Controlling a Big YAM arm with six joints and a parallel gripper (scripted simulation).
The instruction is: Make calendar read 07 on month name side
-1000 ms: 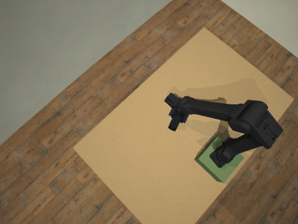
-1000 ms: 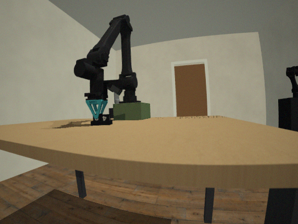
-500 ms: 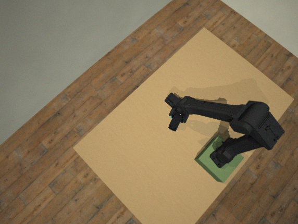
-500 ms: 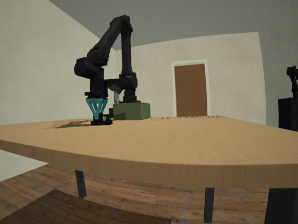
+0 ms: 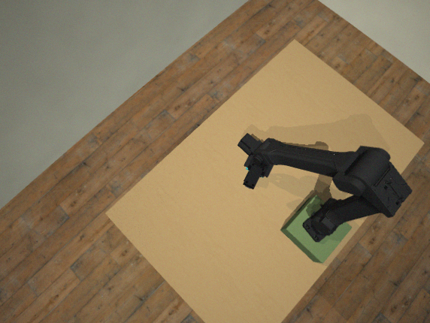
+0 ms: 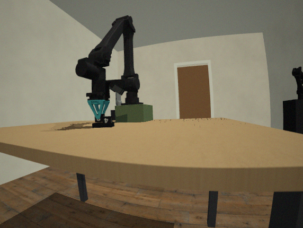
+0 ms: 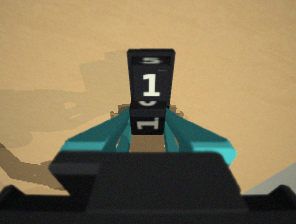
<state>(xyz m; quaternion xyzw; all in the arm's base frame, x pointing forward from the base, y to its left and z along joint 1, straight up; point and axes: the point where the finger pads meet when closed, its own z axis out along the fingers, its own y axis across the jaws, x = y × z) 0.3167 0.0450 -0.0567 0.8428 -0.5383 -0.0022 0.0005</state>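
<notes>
Right now the black calendar tray is 20 mm to the left of my hand and 30 mm below it. Round my hand: digit cube (right at my hand).
</notes>
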